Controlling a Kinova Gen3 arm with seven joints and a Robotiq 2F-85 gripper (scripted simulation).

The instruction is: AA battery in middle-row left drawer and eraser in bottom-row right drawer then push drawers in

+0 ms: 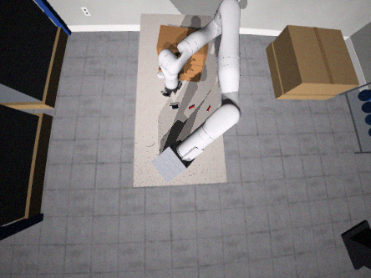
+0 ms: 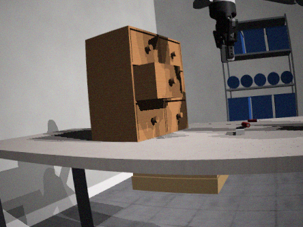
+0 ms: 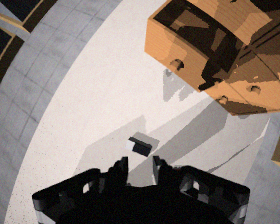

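The red AA battery lies 20 cm below my hand, 13 cm to the right of it and 6 cm behind it. Also, from my hand: eraser 20 cm below, 2 cm behind.
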